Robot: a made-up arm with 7 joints. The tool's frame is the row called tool.
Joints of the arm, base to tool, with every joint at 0 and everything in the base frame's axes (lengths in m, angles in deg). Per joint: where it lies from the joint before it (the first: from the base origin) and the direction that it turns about. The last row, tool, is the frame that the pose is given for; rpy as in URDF.
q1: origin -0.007 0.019 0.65 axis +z
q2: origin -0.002 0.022 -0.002 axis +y
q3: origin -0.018 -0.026 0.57 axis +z
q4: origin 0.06 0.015 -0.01 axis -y
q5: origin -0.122 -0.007 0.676 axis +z
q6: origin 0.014 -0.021 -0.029 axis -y
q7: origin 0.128 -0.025 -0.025 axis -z
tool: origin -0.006 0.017 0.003 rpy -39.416 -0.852 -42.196
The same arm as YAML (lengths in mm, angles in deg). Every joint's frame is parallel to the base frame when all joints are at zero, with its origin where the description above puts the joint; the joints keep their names.
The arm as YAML. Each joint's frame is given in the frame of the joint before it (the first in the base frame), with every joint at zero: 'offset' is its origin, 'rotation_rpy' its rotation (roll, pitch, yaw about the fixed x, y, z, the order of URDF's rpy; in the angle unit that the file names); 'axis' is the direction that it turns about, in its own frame. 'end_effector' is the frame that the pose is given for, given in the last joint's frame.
length_unit: mm
angle_unit: deg
chain:
  - id: q1
    offset: [-7.0, 19.0, 650.0]
    rotation_rpy: [0.0, 0.0, 0.0]
    axis: "+z"
  - id: q2
    offset: [-2.0, 22.0, -2.0]
    rotation_rpy: [0.0, 0.0, 0.0]
    axis: "+y"
  - id: q3
    offset: [-18.0, -26.0, 570.0]
    rotation_rpy: [0.0, 0.0, 0.0]
    axis: "+z"
  - id: q4
    offset: [60.0, 15.0, -10.0]
    rotation_rpy: [0.0, 0.0, 0.0]
    axis: "-y"
  - id: q5
    offset: [-122.0, -7.0, 676.0]
    rotation_rpy: [0.0, 0.0, 0.0]
    axis: "+z"
  - id: q6
    offset: [14.0, -21.0, -29.0]
    rotation_rpy: [0.0, 0.0, 0.0]
    axis: "-y"
  - id: q7
    offset: [128.0, -25.0, -25.0]
    rotation_rpy: [0.0, 0.0, 0.0]
    axis: "-z"
end_effector:
  offset: [-6.0, 17.0, 3.0]
  rotation_rpy: [-39.42, -0.85, -42.2]

